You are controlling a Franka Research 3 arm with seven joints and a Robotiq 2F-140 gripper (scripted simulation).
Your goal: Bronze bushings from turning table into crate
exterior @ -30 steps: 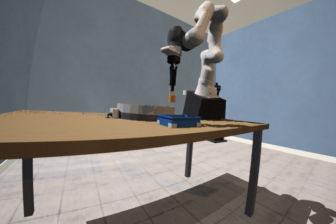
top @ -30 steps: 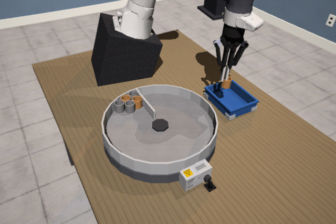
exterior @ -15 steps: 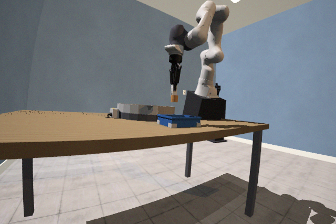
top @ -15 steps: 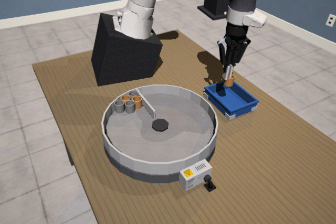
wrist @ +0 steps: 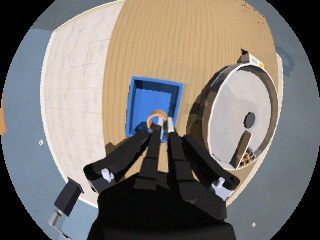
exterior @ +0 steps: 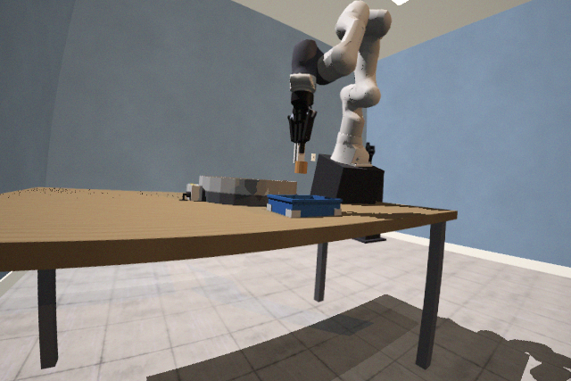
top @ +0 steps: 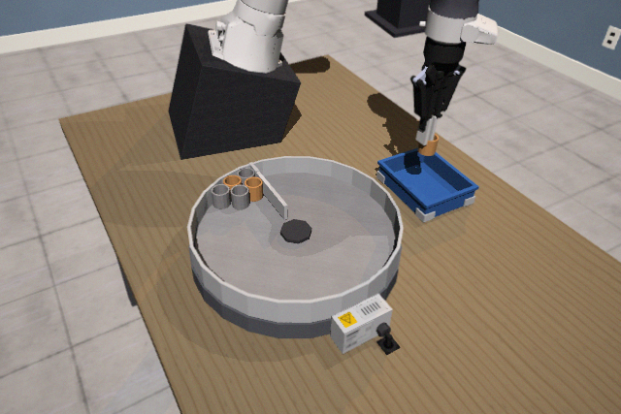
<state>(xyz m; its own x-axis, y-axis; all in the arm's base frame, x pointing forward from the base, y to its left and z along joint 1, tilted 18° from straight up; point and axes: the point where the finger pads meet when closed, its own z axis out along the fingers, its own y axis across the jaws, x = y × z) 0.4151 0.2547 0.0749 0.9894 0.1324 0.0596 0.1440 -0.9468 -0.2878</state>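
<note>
Now: hand 16 cm above the blue crate, 3 cm to the right of it and 1 cm past it. Round my hand: grey turning table 33 cm to the right, 14 cm below, 6 cm ahead.
</note>
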